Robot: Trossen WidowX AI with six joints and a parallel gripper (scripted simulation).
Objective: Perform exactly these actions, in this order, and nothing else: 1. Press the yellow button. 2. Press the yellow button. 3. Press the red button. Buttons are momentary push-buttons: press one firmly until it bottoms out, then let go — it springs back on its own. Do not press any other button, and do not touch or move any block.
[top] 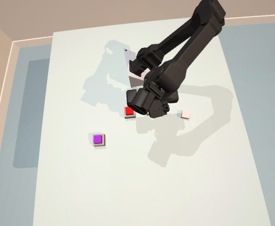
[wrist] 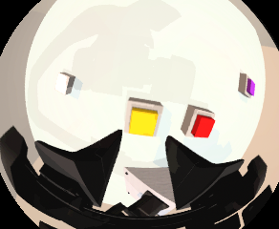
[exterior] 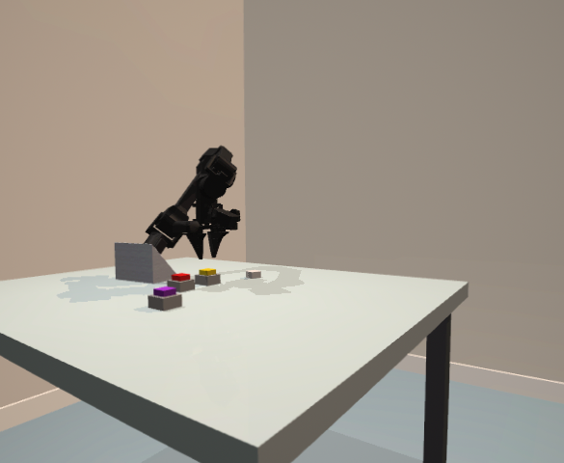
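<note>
Right now the yellow button is 40 mm below my gripper tip. From my gripper tip the other things lie so: white block (40 mm ahead, 150 mm to the left, 60 mm below); red button (10 mm ahead, 100 mm to the right, 40 mm below); purple button (120 mm ahead, 230 mm to the right, 40 mm below).
</note>
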